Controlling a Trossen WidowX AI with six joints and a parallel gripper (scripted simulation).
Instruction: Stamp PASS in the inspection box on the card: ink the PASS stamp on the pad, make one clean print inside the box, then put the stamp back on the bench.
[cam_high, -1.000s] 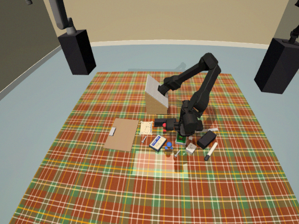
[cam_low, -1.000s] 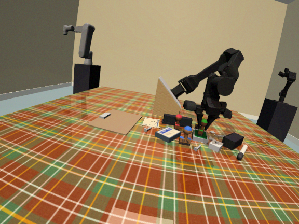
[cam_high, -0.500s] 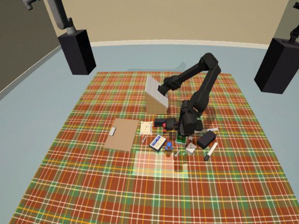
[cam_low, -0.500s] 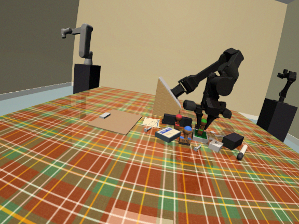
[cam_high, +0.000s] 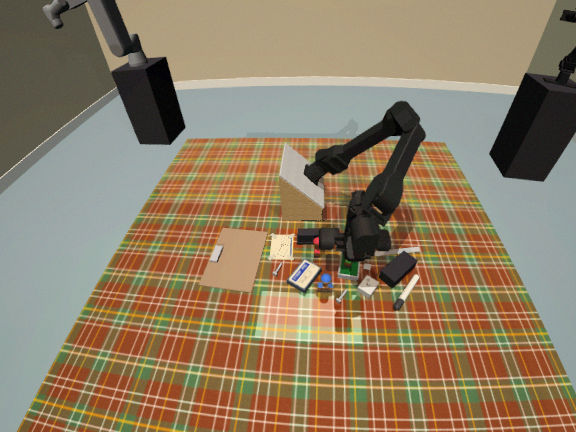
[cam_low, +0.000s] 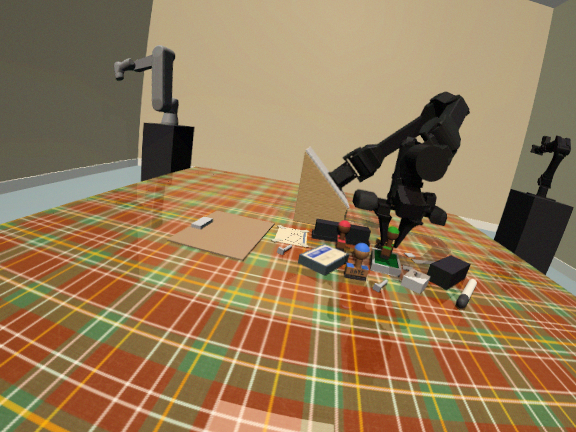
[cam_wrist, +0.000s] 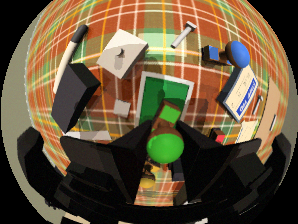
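My gripper tip is now 40 mm above the green ink pad. Also, from my gripper tip: small white box (70 mm ahead, 60 mm to the left, 20 mm below); yellow stamp (90 mm behind, 10 mm to the left, 20 mm below); green stamp (right at my gripper tip).
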